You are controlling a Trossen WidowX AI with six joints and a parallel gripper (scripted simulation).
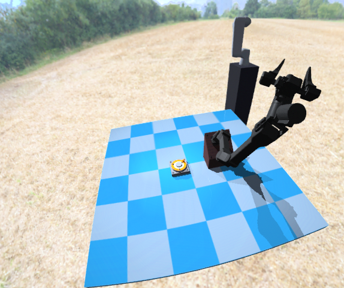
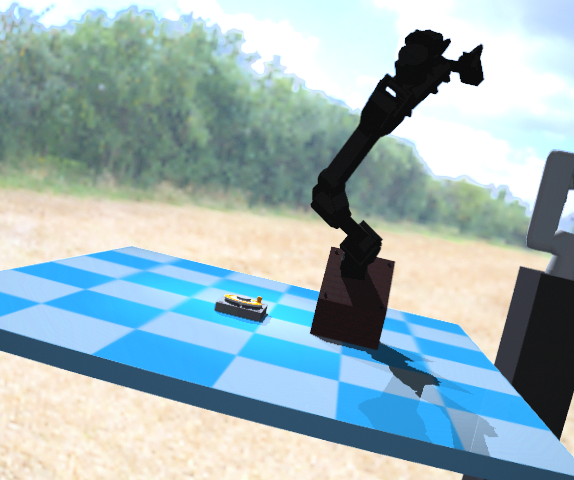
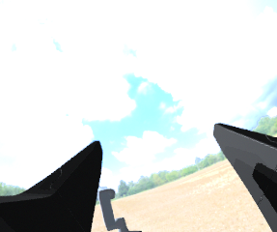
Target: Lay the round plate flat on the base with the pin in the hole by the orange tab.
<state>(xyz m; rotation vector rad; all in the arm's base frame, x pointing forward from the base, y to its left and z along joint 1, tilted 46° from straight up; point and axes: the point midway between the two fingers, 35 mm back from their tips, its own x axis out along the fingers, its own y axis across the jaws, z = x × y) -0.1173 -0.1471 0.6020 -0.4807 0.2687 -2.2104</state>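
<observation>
Right now the round plate is 35 cm ahead of my gripper tip, 32 cm to the right of it and 70 cm below it. Also, from my gripper tip: square grey base (37 cm ahead, 31 cm to the right, 72 cm below).
</observation>
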